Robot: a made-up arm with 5 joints. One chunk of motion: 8 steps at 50 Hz.
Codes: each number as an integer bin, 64 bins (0 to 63) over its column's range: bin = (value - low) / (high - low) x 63, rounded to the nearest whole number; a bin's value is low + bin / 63 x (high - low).
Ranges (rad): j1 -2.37..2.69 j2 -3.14..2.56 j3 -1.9..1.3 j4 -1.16..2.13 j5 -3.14..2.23
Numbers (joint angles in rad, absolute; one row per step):
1: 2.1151 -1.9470 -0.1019 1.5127 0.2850
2: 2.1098 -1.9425 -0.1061 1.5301 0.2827
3: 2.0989 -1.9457 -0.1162 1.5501 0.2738
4: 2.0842 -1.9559 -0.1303 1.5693 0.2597
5: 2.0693 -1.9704 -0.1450 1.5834 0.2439
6: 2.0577 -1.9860 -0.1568 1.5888 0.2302
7: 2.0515 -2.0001 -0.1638 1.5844 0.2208
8: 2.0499 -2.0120 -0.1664 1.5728 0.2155
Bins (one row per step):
1: 56 13 35 51 40
2: 56 13 35 52 40
3: 56 13 35 52 40
4: 55 13 35 52 40
5: 55 13 35 53 40
6: 55 13 34 53 40
7: 55 13 34 53 39
8: 55 12 34 52 39

